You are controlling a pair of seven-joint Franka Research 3 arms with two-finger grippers.
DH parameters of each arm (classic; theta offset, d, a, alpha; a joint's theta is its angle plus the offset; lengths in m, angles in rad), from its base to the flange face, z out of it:
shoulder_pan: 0 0.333 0 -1.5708
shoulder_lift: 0 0 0 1.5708
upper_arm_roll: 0 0.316 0.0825 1.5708
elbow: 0 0 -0.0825 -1.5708
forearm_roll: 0 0.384 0 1.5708
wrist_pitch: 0 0 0.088 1.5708
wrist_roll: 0 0.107 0 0
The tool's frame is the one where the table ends.
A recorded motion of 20 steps. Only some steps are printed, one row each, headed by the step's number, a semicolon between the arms.
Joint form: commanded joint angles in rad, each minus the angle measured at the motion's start. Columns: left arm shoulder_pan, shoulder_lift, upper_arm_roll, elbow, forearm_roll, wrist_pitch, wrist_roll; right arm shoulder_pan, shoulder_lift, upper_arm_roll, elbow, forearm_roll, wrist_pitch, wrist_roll.
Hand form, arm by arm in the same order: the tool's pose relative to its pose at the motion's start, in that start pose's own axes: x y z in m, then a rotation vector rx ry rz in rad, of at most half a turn. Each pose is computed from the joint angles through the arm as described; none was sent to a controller.
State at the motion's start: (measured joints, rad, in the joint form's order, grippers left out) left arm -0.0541 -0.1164 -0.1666 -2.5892 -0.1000 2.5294 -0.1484; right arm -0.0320 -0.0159 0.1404 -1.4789 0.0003 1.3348 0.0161
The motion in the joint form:
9: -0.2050 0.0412 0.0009 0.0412 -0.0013 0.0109 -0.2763; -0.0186 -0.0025 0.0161 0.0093 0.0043 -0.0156 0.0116
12: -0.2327 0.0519 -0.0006 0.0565 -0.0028 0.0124 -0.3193; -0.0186 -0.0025 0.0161 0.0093 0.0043 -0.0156 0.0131
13: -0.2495 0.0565 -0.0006 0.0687 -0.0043 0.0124 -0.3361; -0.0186 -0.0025 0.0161 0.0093 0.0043 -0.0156 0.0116
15: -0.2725 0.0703 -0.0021 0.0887 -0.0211 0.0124 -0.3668; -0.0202 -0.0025 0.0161 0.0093 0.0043 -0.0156 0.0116
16: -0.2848 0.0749 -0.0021 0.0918 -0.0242 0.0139 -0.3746; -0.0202 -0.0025 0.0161 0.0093 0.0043 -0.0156 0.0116
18: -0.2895 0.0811 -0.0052 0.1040 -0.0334 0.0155 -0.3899; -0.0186 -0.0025 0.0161 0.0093 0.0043 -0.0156 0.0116
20: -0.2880 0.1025 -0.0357 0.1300 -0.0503 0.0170 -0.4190; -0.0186 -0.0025 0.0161 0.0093 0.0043 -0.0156 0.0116
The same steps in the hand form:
9: -0.0161 0.0915 0.0047 -0.0193 -0.0043 -0.0736; -0.0032 0.0006 -0.0039 0.0038 -0.0040 0.0131
12: -0.0171 0.1059 0.0040 -0.0256 -0.0022 -0.0885; -0.0032 0.0006 -0.0039 0.0038 -0.0040 0.0146
13: -0.0169 0.1149 0.0017 -0.0316 0.0024 -0.0894; -0.0032 0.0006 -0.0039 0.0038 -0.0040 0.0131
15: -0.0164 0.1282 0.0007 -0.0464 -0.0001 -0.1092; -0.0032 0.0014 -0.0039 0.0040 -0.0040 0.0147
16: -0.0183 0.1337 0.0017 -0.0491 -0.0023 -0.1075; -0.0032 0.0014 -0.0039 0.0040 -0.0040 0.0147
18: -0.0163 0.1390 -0.0002 -0.0589 0.0001 -0.1223; -0.0032 0.0006 -0.0039 0.0038 -0.0040 0.0131
20: -0.0161 0.1553 0.0002 -0.0746 -0.0048 -0.1363; -0.0032 0.0006 -0.0039 0.0038 -0.0040 0.0131

